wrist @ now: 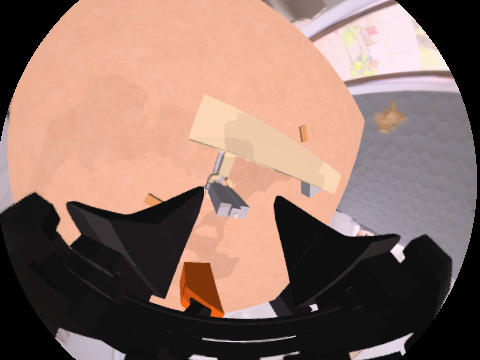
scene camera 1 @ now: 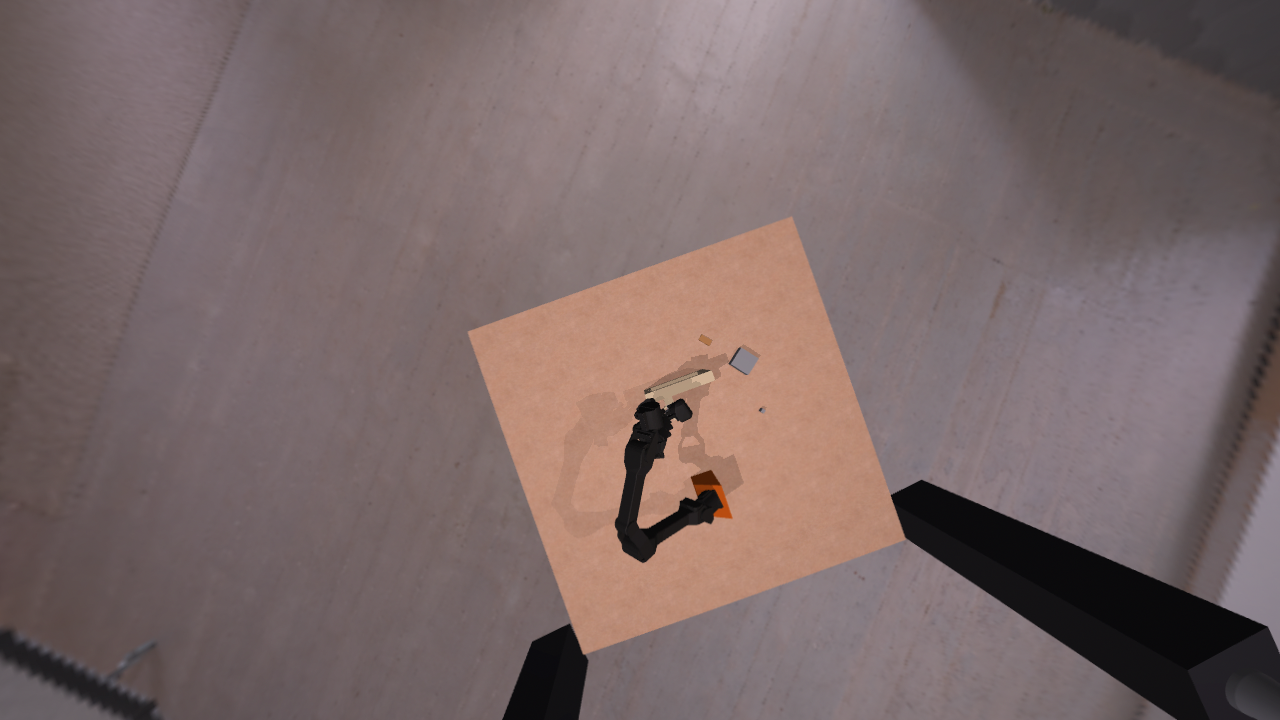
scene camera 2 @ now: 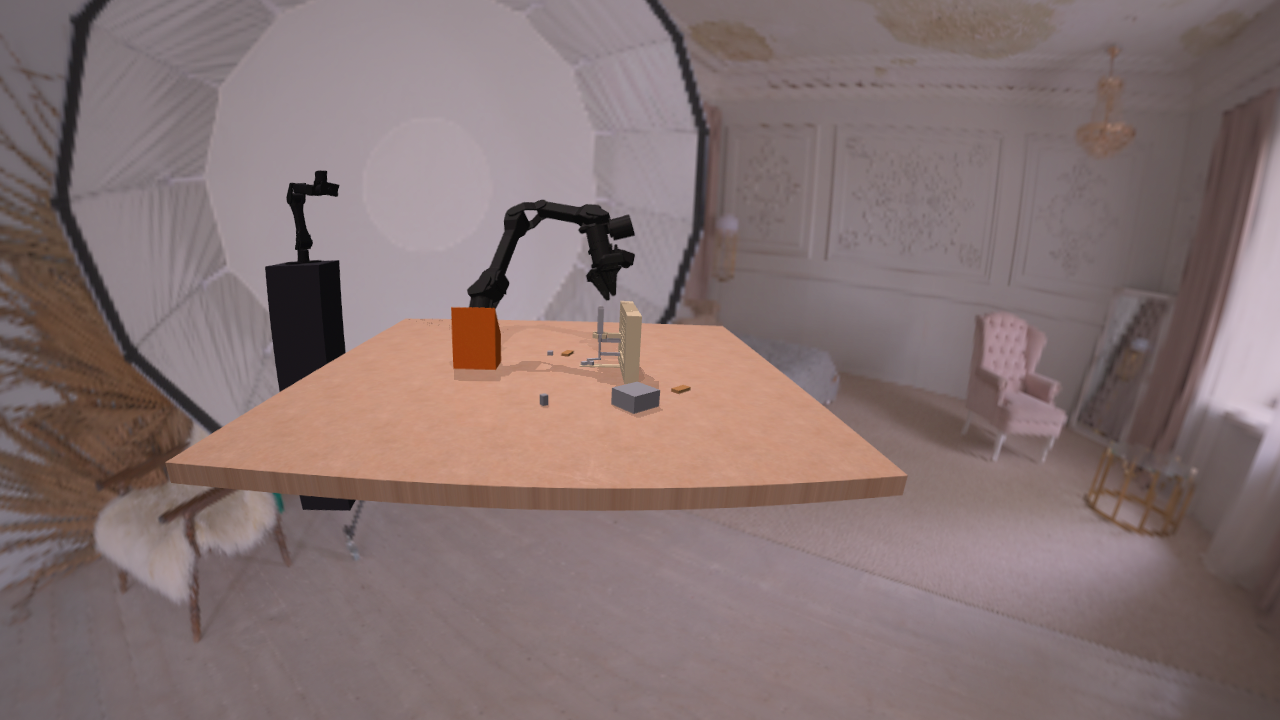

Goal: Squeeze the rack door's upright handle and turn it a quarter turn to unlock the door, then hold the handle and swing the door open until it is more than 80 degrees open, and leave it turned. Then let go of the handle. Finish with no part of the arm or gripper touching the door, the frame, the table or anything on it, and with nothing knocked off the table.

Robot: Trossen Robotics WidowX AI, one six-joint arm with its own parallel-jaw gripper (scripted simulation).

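Note:
In scene camera 2 I can see my gripper [scene camera 2: 610, 298], which is open and holding nothing, plus a cream rack [scene camera 2: 633, 318] and a grey box [scene camera 2: 635, 397]. The wrist view gives me my gripper [wrist: 239, 196] and the rack [wrist: 220, 125]. And scene camera 1 has my gripper [scene camera 1: 665, 408] as well, along with the cream rack [scene camera 1: 668, 389].

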